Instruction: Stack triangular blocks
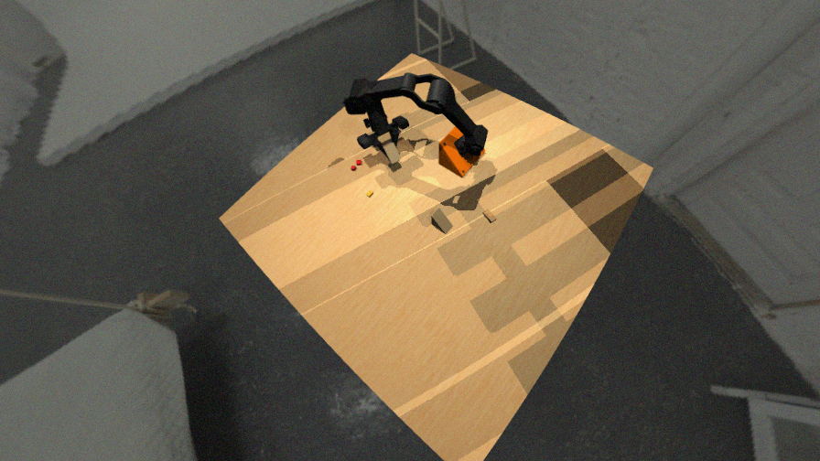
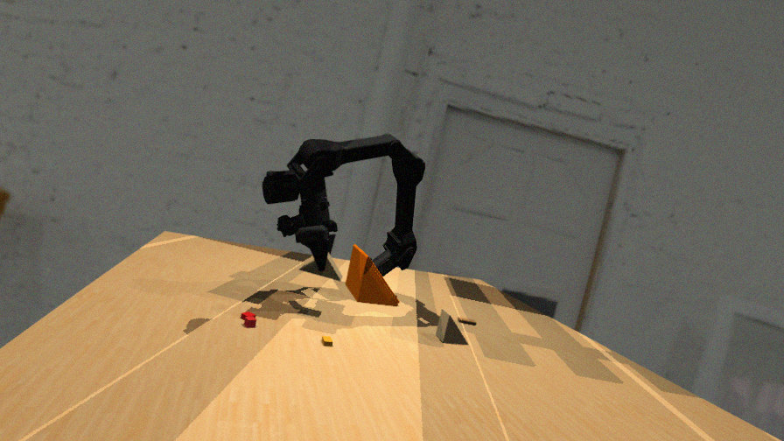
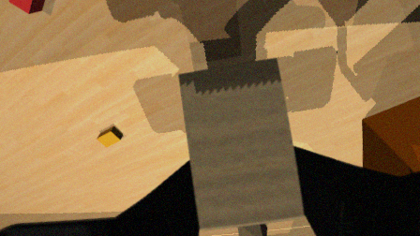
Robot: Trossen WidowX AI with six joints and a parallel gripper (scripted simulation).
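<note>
My gripper tip is now 30 cm to the right of the grey triangular block, 9 cm above it and 6 cm short of it. Round my gripper tip: small yellow cube (15 cm ahead, 10 cm below, 2 cm to the left); then small brown piece (42 cm to the left, 10 cm below, 8 cm behind); then red piece (13 cm to the right, 11 cm ahead, 10 cm below).
</note>
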